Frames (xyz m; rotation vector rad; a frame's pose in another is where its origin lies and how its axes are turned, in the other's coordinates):
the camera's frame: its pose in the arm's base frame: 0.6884 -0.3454 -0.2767 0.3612 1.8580 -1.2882
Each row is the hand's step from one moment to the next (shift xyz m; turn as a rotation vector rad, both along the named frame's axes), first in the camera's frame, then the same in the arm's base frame.
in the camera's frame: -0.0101 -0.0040 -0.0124 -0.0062 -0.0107 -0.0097
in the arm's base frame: -0.0021 0.0113 0.0119 -0.0075 0.0052 0.0128
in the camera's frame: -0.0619 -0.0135 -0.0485 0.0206 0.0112 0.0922
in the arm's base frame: 0.0071 0.0497 0.0620 0.0371 -0.0803 -0.0351
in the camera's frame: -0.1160 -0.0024 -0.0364 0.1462 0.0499 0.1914
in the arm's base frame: 0.0532 0.0553 0.0943 0.0302 -0.1769 -0.1682
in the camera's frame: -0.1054 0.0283 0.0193 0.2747 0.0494 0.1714
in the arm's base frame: 0.0920 0.0176 0.0592 -0.0587 -0.1867 -0.2626
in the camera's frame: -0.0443 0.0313 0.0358 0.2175 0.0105 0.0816
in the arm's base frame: 0.0638 -0.0084 0.0088 -0.0897 -0.1128 -0.1825
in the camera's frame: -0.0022 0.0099 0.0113 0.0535 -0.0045 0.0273
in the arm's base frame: 0.0129 -0.0051 -0.0062 -0.0232 -0.0372 -0.0413
